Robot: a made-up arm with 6 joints. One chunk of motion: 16 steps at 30 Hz.
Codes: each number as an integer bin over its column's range. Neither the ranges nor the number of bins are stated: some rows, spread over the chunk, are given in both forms.
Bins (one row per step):
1: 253 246 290 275 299 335
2: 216 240 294 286 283 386
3: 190 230 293 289 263 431
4: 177 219 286 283 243 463
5: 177 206 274 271 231 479
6: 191 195 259 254 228 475
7: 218 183 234 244 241 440
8: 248 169 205 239 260 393
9: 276 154 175 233 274 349
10: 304 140 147 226 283 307
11: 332 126 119 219 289 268
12: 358 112 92 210 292 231
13: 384 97 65 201 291 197
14: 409 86 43 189 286 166
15: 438 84 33 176 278 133
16: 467 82 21 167 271 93
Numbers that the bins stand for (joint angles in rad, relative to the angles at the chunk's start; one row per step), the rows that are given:
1: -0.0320 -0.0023 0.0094 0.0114 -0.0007 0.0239
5: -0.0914 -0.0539 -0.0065 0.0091 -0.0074 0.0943
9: -0.0140 -0.1211 -0.1053 -0.0132 -0.0032 0.0307
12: 0.0502 -0.1753 -0.1882 -0.0267 -0.0014 -0.0270
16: 0.1356 -0.2141 -0.2590 -0.0520 -0.0035 -0.0945
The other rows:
2: -0.0609 -0.0100 0.0134 0.0179 -0.0023 0.0488
3: -0.0813 -0.0229 0.0124 0.0197 -0.0043 0.0709
4: -0.0914 -0.0371 0.0054 0.0161 -0.0062 0.0865
6: -0.0805 -0.0681 -0.0215 -0.0009 -0.0077 0.0924
7: -0.0594 -0.0836 -0.0465 -0.0068 -0.0064 0.0753
8: -0.0359 -0.1017 -0.0754 -0.0097 -0.0046 0.0523
10: 0.0080 -0.1392 -0.1333 -0.0173 -0.0023 0.0102
11: 0.0299 -0.1573 -0.1612 -0.0214 -0.0017 -0.0089
13: 0.0706 -0.1947 -0.2151 -0.0320 -0.0015 -0.0436
14: 0.0902 -0.2089 -0.2371 -0.0390 -0.0020 -0.0588
15: 0.1129 -0.2115 -0.2471 -0.0467 -0.0028 -0.0749

